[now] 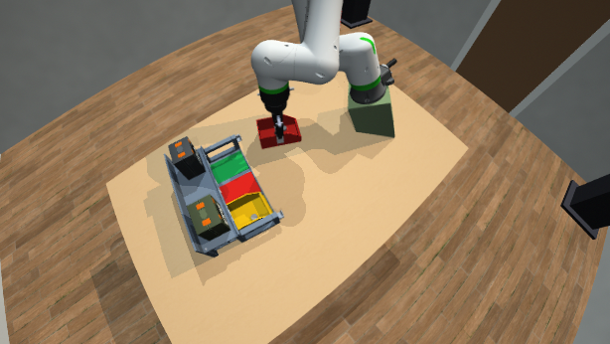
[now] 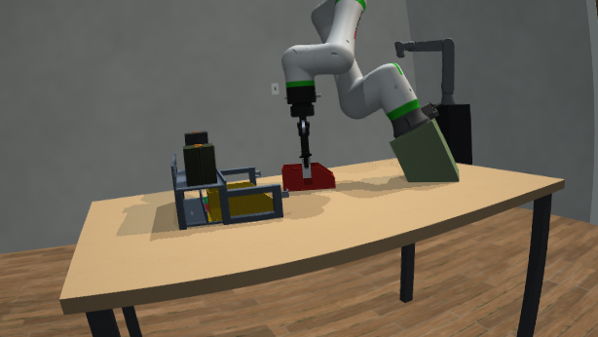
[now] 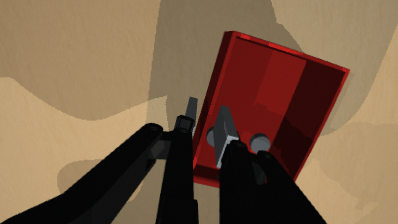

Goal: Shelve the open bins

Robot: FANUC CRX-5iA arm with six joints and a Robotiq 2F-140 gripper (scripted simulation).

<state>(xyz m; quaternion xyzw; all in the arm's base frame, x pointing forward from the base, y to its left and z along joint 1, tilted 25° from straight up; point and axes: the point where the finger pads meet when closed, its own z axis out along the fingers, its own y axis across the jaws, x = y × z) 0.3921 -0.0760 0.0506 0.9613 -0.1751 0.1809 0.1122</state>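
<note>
The red bin lies 20 mm behind my hand, 40 mm to the right of it and 40 mm below it. The rest, counted from my hand: yellow bin: 280 mm ahead, 190 mm to the left, 30 mm below.
</note>
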